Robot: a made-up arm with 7 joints.
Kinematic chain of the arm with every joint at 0, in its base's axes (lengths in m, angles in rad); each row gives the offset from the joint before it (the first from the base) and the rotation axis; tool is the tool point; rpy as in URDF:
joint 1: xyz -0.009 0.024 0.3 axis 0 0.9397 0.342
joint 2: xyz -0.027 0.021 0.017 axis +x
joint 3: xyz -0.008 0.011 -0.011 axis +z
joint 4: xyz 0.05 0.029 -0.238 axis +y
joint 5: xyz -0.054 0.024 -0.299 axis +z
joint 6: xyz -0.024 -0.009 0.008 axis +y
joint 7: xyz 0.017 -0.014 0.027 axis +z
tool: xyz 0 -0.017 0.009 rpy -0.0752 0.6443 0.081
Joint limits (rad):
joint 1: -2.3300..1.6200
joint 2: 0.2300..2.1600
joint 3: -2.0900..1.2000
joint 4: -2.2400..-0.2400
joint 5: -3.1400..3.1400
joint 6: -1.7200..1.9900
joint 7: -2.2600..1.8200
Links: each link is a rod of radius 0.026 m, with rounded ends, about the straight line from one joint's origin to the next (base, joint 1, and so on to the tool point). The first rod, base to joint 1, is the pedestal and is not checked.
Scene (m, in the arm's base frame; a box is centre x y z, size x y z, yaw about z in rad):
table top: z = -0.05
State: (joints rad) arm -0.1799 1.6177 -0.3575 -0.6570 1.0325 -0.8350 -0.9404
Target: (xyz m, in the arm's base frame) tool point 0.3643 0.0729 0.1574
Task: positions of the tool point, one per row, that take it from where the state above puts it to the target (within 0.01 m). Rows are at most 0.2 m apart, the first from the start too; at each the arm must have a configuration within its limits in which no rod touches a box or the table.
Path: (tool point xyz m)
1: 0.2583 0.4289 0.1922
2: 0.3433 0.2630 0.1403
3: 0.3643 0.0729 0.1574

